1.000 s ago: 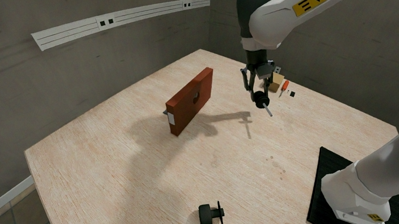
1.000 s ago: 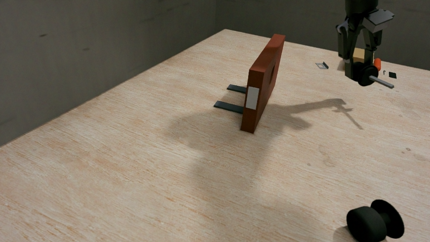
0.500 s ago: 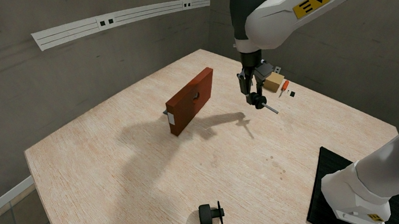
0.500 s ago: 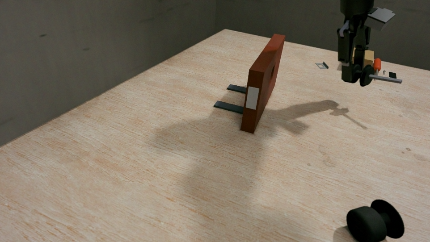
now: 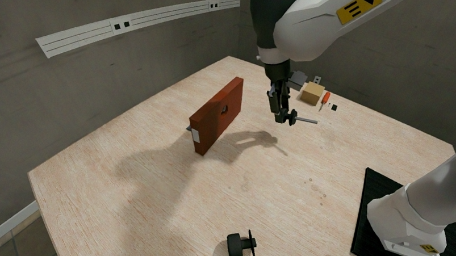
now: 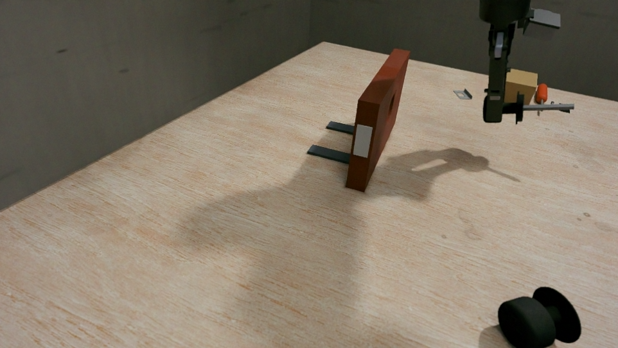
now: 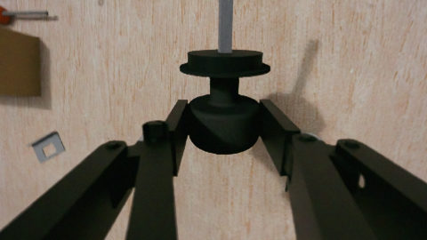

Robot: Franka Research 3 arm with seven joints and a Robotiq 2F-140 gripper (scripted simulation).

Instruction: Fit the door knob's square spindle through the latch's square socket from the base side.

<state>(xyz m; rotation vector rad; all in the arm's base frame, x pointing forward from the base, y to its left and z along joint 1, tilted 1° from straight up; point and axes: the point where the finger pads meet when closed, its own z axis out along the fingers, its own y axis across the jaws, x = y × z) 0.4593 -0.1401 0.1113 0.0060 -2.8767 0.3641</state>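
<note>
My hand is 4 cm past the black door knob and 1 cm above it. From my hand the other things lie so: red-brown wooden door slab: 20 cm ahead, 11 cm to the left, 3 cm below; grey latch plate: 19 cm ahead, 26 cm to the left, 2 cm below; tan box: 7 cm behind, 38 cm to the right, 10 cm below.
</note>
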